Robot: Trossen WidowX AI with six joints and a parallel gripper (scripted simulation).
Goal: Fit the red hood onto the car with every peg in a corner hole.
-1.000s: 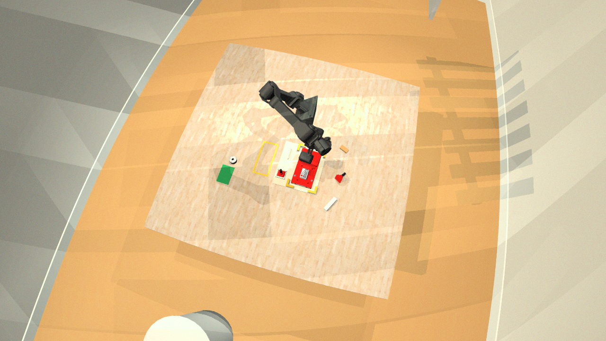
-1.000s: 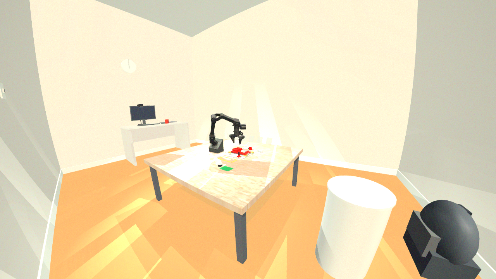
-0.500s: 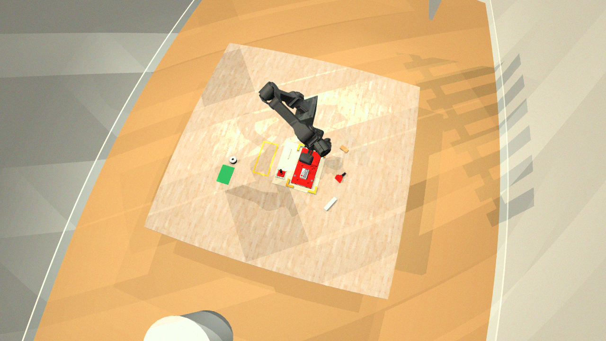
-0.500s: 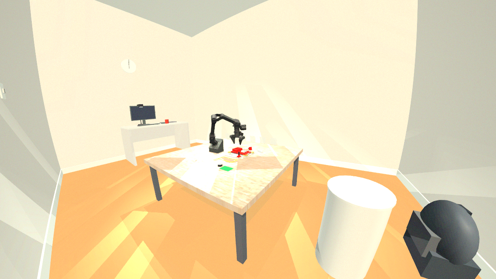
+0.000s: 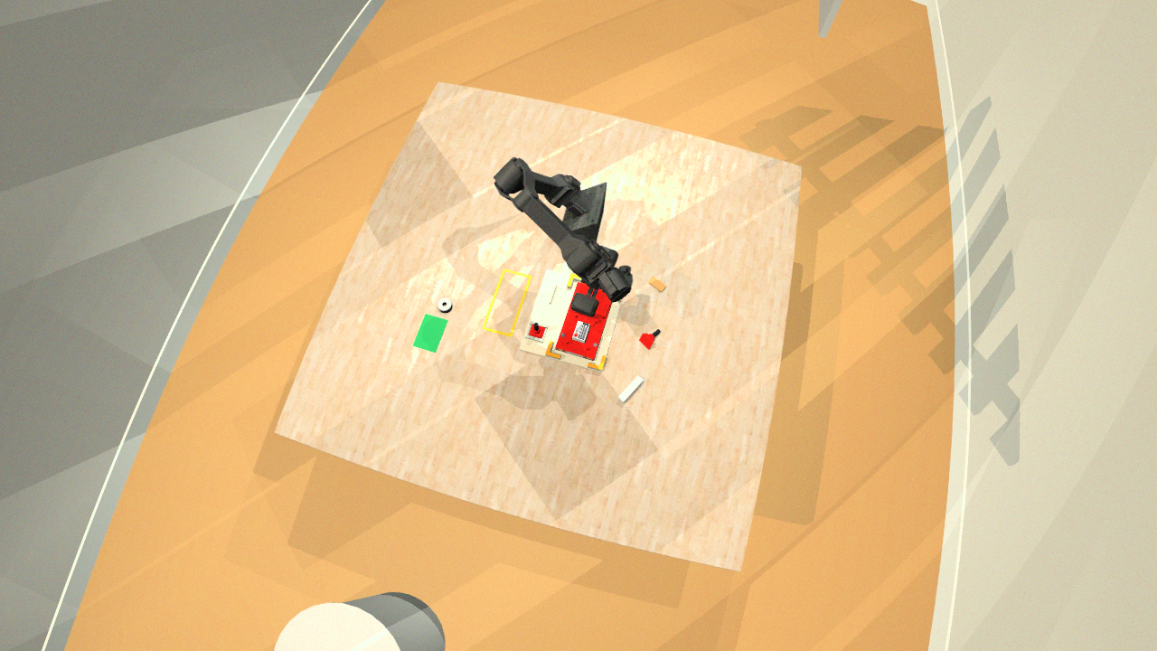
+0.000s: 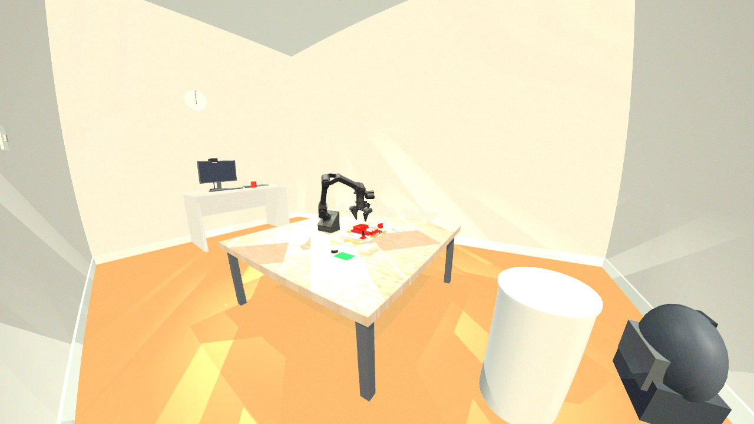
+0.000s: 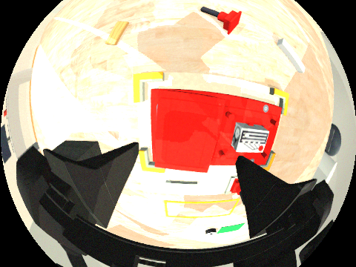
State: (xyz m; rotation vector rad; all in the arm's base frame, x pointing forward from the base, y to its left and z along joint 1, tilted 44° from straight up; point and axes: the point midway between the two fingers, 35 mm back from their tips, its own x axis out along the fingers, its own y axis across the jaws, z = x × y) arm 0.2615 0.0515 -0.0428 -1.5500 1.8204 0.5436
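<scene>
Now: gripper tip 50 mm above the red hood. The rest, counted from my gripper tip: white bar (220 mm ahead, 130 mm to the left, 80 mm below); white-labelled block (90 mm ahead, 60 mm below, 10 mm to the right); orange block (170 mm to the left, 100 mm behind, 80 mm below).
</scene>
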